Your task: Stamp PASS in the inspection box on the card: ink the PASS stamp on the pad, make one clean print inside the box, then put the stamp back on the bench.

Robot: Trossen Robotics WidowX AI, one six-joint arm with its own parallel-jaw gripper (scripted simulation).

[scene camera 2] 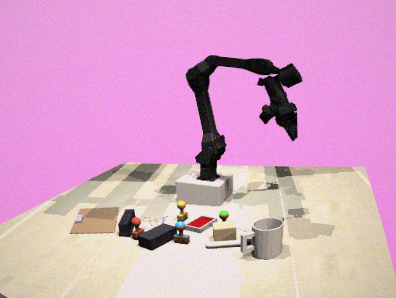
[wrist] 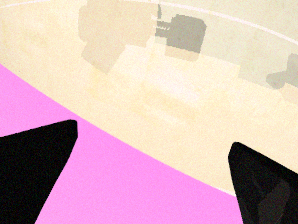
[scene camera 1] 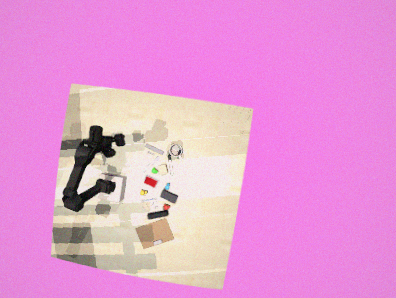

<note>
My gripper point(scene camera 2: 294, 139) is open, with nothing in its grasp. I also see a brown board point(scene camera 2: 94, 220).
The brown board shows as well in scene camera 1 point(scene camera 1: 158, 232). My gripper shows as well in the wrist view point(wrist: 155, 140). The wrist view does not show the brown board: it is out of frame.
</note>
